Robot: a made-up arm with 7 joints. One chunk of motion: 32 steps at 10 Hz.
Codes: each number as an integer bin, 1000 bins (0 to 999) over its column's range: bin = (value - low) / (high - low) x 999, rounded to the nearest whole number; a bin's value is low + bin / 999 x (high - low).
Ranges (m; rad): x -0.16..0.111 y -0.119..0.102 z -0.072..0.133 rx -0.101..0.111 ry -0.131..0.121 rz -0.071..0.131
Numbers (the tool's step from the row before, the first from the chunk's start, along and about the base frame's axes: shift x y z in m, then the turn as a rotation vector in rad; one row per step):
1: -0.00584 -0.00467 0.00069 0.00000 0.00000 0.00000
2: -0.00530 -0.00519 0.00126 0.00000 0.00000 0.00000
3: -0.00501 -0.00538 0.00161 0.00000 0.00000 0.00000
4: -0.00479 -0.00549 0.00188 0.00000 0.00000 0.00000
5: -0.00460 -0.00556 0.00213 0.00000 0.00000 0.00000
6: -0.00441 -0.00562 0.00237 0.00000 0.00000 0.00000
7: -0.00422 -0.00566 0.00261 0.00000 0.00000 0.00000
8: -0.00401 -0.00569 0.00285 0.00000 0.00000 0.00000
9: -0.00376 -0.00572 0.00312 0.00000 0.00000 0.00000
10: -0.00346 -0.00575 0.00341 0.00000 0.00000 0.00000
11: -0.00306 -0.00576 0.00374 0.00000 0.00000 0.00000
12: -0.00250 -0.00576 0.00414 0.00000 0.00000 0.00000
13: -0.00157 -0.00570 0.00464 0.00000 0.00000 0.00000
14: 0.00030 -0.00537 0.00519 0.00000 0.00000 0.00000
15: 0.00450 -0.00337 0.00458 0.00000 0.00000 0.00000
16: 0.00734 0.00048 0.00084 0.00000 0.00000 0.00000
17: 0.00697 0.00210 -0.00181 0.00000 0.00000 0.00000
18: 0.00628 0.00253 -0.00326 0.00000 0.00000 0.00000
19: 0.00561 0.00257 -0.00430 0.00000 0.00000 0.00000
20: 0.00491 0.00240 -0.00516 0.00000 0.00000 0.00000
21: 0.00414 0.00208 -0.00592 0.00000 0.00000 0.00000
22: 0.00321 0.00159 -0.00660 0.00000 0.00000 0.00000
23: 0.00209 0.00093 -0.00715 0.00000 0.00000 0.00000
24: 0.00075 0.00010 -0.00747 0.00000 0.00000 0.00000
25: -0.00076 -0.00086 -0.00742 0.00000 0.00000 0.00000
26: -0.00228 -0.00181 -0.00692 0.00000 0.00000 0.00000
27: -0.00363 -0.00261 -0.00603 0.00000 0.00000 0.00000
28: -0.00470 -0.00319 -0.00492 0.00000 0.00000 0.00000
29: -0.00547 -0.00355 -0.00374 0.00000 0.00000 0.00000
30: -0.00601 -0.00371 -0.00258 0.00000 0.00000 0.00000
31: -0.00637 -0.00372 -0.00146 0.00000 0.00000 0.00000
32: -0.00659 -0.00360 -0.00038 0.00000 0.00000 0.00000
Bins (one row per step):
1: 568 517 354 476 519 351
2: 570 514 357 476 519 351
3: 571 514 359 476 519 351
4: 572 513 360 476 519 351
5: 573 513 361 476 519 351
6: 574 513 362 476 519 351
7: 574 512 364 476 519 351
8: 575 512 365 476 519 351
9: 576 512 366 476 519 351
10: 577 512 367 476 519 351
11: 579 512 369 476 519 351
12: 581 512 371 476 519 351
13: 584 512 373 476 519 351
14: 591 514 376 476 519 351
15: 606 523 373 476 519 351
16: 617 540 355 476 519 351
17: 616 547 342 476 519 351
18: 613 549 335 476 519 351
19: 610 550 330 476 519 351
20: 608 549 326 476 519 351
21: 605 547 322 476 519 351
22: 602 545 319 476 519 351
23: 598 542 316 476 519 351
24: 593 538 314 476 519 351
25: 587 534 315 476 519 351
26: 581 530 317 476 519 351
27: 576 526 321 476 519 351
28: 572 524 327 476 519 351
29: 570 522 333 476 519 351
30: 568 521 338 476 519 351
31: 566 521 344 476 519 351
32: 566 522 349 476 519 351

